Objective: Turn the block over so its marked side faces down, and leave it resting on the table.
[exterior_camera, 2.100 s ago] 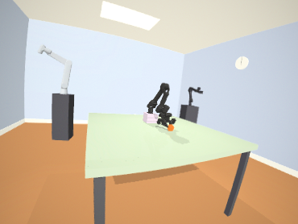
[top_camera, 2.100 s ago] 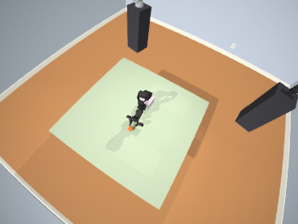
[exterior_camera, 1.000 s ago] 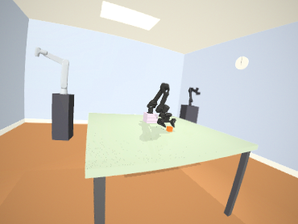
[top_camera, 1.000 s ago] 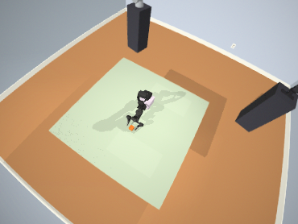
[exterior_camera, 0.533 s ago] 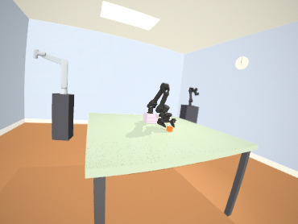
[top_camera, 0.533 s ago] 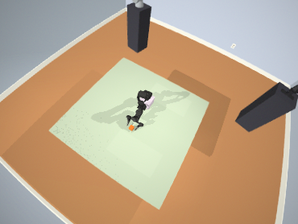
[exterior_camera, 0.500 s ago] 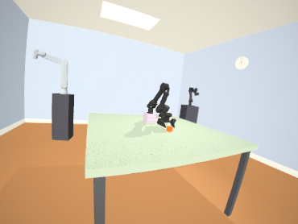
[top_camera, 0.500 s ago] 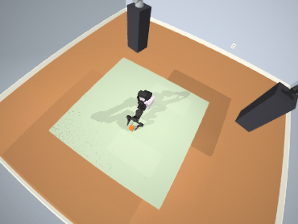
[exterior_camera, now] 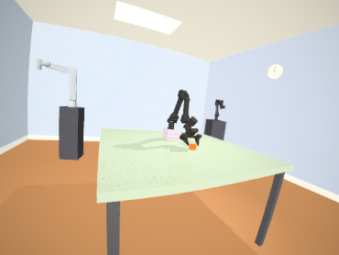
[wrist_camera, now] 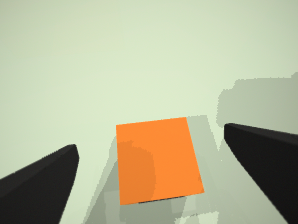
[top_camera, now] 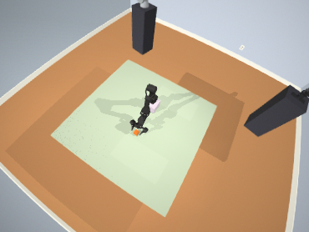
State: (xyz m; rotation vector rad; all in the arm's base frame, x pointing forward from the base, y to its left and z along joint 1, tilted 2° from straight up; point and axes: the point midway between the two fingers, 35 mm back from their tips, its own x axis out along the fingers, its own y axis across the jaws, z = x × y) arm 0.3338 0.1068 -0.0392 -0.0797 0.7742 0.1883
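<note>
My gripper tip is now 20 mm past the orange block and 10 mm above it.
</note>
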